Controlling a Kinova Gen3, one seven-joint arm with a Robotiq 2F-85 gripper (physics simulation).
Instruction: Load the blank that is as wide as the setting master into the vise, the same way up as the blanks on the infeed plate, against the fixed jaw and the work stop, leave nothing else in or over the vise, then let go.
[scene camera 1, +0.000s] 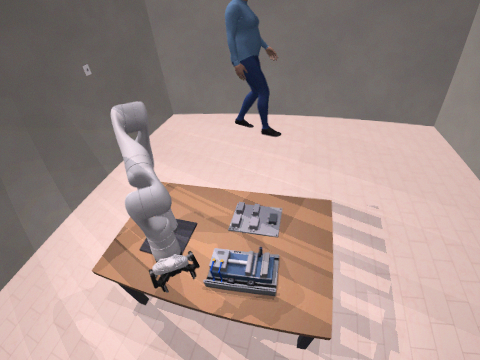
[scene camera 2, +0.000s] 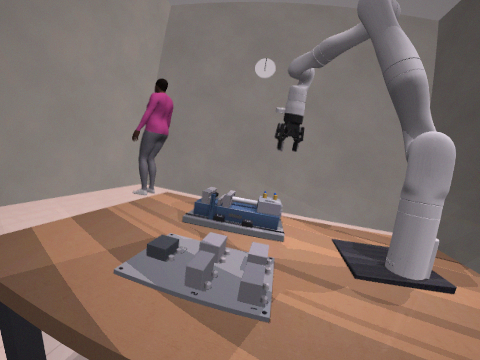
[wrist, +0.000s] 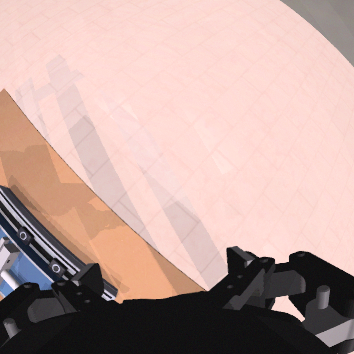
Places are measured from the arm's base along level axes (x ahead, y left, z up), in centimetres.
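Where they show: gripper, between the fingertips: (scene camera 1: 180, 284) (scene camera 2: 287, 150) (wrist: 163, 270); arm's base, origin of its link: (scene camera 2: 404, 270).
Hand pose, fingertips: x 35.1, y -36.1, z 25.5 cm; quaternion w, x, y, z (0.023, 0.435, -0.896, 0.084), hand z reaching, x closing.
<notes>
Each offset is from my fingertips to the top centre of the thing. "spot": to the spot under its first point. Level surfaces: height alone.
My gripper (scene camera 1: 177, 281) (scene camera 2: 288, 148) (wrist: 163, 270) is open and empty, high up, off the vise's handle side. The vise {dy +21.9, dx +11.5, dz -16.9 cm} (scene camera 1: 240, 270) (scene camera 2: 240, 213) (wrist: 31, 272) stands on the table with its two grey jaws apart; no blank shows between them. A dark upright post {spot: dy +28.4, dx +17.9, dz -17.4 cm} (scene camera 1: 260, 251) stands by the jaws. Several light grey blanks, such as one at the plate's front (scene camera 1: 254, 223) (scene camera 2: 200, 270) and one at its corner {spot: dy +59.5, dx -0.8, dz -22.8 cm} (scene camera 2: 253, 285), stand on the infeed plate {dy +52.5, dx +9.3, dz -26.0 cm} (scene camera 1: 270, 230) (scene camera 2: 150, 278). A dark block {dy +53.1, dx +18.2, dz -23.6 cm} (scene camera 1: 272, 218) (scene camera 2: 163, 247) lies there too. I cannot tell their exact widths.
The wooden table {dz -26.9 cm} (scene camera 1: 305, 240) (scene camera 2: 75, 270) (wrist: 95, 235) carries all this. The arm's dark base mat (scene camera 1: 187, 231) (scene camera 2: 370, 265) lies at the side. Yellow knobs with blue parts {spot: dy +19.4, dx +2.3, dz -17.2 cm} (scene camera 1: 218, 261) stand up from the vise's end. A person (scene camera 1: 245, 40) (scene camera 2: 159, 112) stands beyond the table.
</notes>
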